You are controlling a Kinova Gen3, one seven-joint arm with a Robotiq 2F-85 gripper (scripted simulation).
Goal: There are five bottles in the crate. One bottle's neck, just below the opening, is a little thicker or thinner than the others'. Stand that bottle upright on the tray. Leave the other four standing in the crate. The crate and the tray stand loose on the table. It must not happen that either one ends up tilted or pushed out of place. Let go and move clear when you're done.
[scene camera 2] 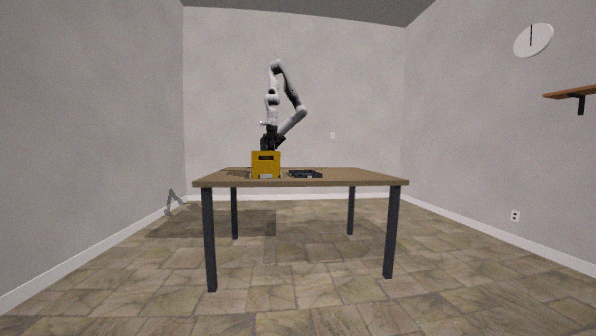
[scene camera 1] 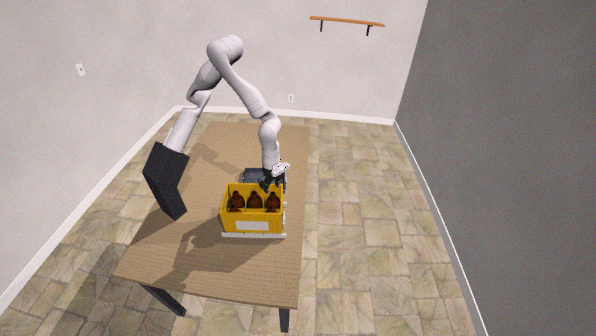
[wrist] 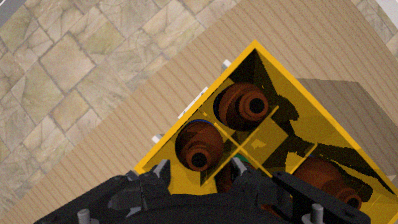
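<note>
My gripper is there in the pictures, and I can see a yellow crate in them as well.
</note>
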